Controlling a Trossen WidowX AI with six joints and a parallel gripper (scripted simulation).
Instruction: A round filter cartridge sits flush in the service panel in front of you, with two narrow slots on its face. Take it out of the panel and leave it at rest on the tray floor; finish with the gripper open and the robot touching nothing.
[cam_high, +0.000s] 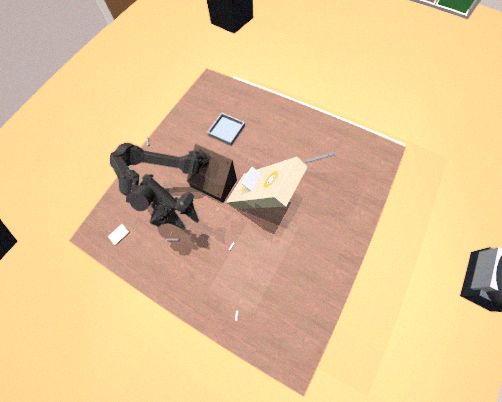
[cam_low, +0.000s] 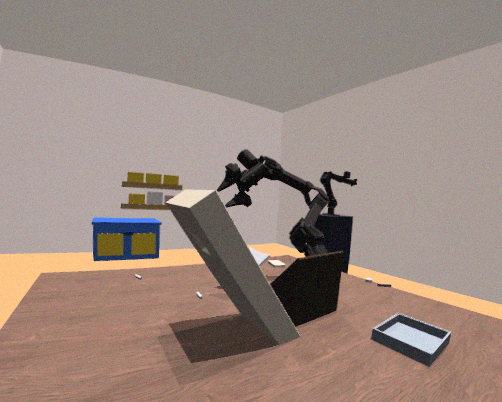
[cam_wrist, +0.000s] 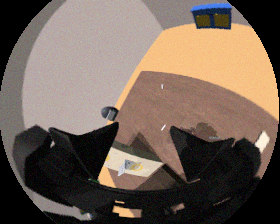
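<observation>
Right now the round filter cartridge is 12 cm ahead of my gripper tip, 33 cm to the left of it and 7 cm below it. Round my gripper tip: cream block: 40 cm behind, 24 cm to the right, 33 cm below; then grey tray: 35 cm behind, 55 cm to the left, 33 cm below.
</observation>
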